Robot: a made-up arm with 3 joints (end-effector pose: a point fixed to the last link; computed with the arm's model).
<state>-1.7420 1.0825 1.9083</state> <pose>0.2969 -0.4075 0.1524 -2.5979 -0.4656 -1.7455</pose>
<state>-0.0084 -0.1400 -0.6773</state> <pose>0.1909 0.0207 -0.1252 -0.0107 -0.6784 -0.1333</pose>
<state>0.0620 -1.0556 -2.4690</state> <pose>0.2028 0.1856 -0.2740 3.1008 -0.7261 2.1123</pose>
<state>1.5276 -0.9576 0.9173</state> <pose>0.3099 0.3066 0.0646 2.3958 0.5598 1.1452</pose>
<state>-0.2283 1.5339 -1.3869</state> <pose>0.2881 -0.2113 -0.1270 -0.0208 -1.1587 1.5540</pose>
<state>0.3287 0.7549 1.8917</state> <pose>0.2989 0.1458 -0.2853 1.9313 1.3168 2.7246</pose>
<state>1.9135 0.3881 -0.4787</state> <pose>0.2193 0.2139 0.1512 2.0585 -0.1623 -0.5872</pose>
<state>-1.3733 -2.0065 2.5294</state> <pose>0.3121 -0.4224 -0.0498 0.8684 0.9978 -0.8801</pose>
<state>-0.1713 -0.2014 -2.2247</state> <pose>0.1103 -0.0161 -0.2614 -2.8810 -0.8654 2.7370</pose>
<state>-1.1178 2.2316 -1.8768</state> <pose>0.4078 -0.3442 0.0793 0.7916 -0.6831 1.3301</pose>
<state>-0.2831 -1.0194 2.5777</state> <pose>0.2578 -0.0657 -0.3456 -2.9309 0.7956 2.2558</pose>
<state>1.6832 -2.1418 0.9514</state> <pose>0.2695 0.3116 0.1145 -2.5175 0.4050 1.9192</pose>
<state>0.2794 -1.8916 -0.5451</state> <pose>0.3162 0.1512 -0.0879 -0.0906 -0.2782 -1.8550</pose>
